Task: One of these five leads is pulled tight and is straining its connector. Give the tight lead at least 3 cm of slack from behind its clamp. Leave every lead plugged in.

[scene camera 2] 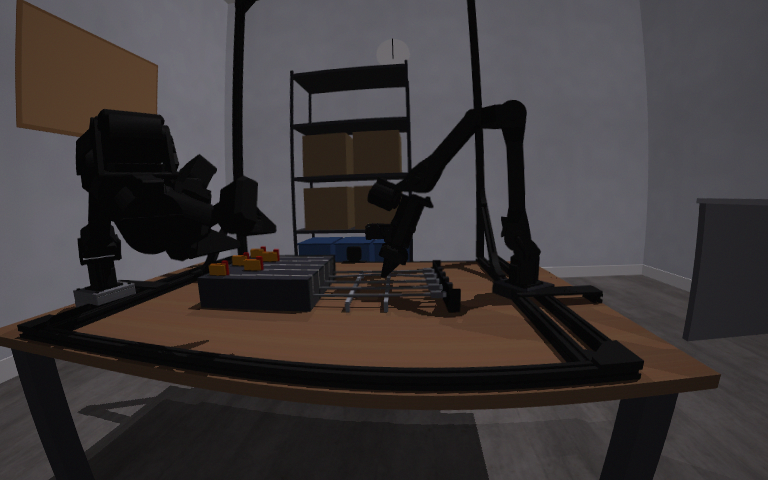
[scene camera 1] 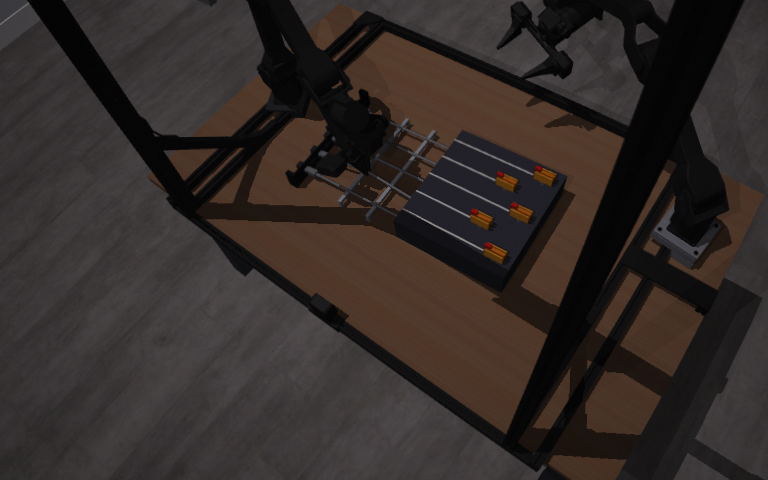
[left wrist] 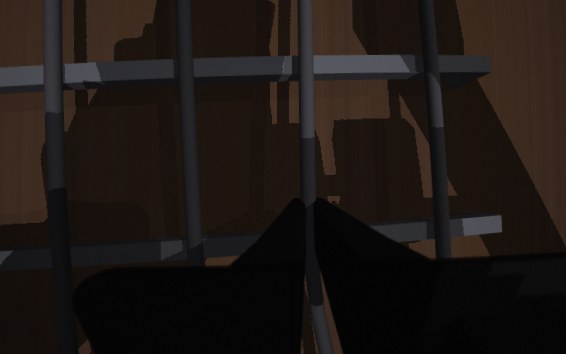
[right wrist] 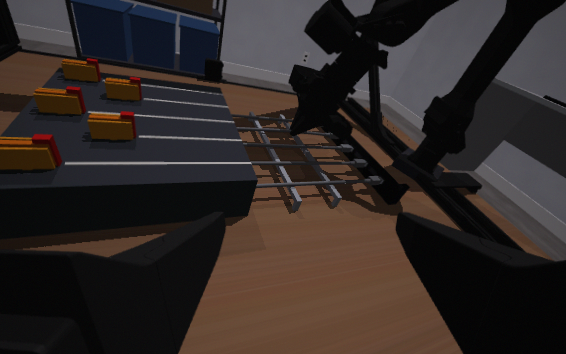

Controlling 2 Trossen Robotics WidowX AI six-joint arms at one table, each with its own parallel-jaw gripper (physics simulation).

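Frame: origin at the left arm's base, x ahead, y left, z up, level; centimetres.
Seen in the pictures: left gripper, fingertip midpoint: [scene camera 2: 382, 277] [scene camera 1: 368, 174] [left wrist: 306, 208] [right wrist: 290, 134]; right gripper, fingertip midpoint: [scene camera 2: 256, 237] [scene camera 1: 509, 63] [right wrist: 310, 221]; left arm's base at its link origin: [scene camera 2: 523, 282] [scene camera 1: 288, 95] [right wrist: 421, 162]; right arm's base at its link origin: [scene camera 2: 104, 286] [scene camera 1: 687, 227].
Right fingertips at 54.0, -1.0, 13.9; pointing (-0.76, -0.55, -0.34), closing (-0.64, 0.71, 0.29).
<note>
Pixels of each thing's top centre, then the offset from my right fingertips to it, as dx, dy, dz. "*": a spot on its surface instead. Level surfaces: height alone.
- dark block at its top centre: [right wrist: 144, 115] [scene camera 1: 481, 197] [scene camera 2: 273, 265] -3.6, -28.8, -10.0
- lead at a spot on its surface: [left wrist: 306, 100] * -25.5, -23.6, -13.3
- wooden table at its surface level: dz -16.6
Several grey leads run from plugs at a black bar [scene camera 1: 294, 177] [scene camera 2: 453, 300] [right wrist: 395, 193], over two pale crossbars, to a dark block [scene camera 1: 447, 246] [scene camera 2: 254, 293] [right wrist: 200, 197] with orange, red-tipped clamps. My left gripper [scene camera 1: 367, 171] [scene camera 2: 386, 275] [left wrist: 306, 208] [right wrist: 290, 134] is shut on one lead [left wrist: 306, 100], between bar and block. It appears second from the near side in scene camera 1; its clamp [scene camera 1: 481, 219] [right wrist: 123, 89] sits on the block. The lead bends slightly below the fingertips in the left wrist view. My right gripper [scene camera 1: 511, 62] [scene camera 2: 256, 236] [right wrist: 310, 221] is open and empty, away from the leads. I cannot tell which lead is tight.
Neighbouring leads [left wrist: 187, 125] [left wrist: 432, 100] run close on both sides of the left fingers. The pale crossbars [left wrist: 235, 68] [right wrist: 295, 201] lie beneath the leads. A black frame [scene camera 2: 339, 376] edges the wooden table [scene camera 2: 339, 345]. A shelf rack [scene camera 2: 292, 147] stands behind.
</note>
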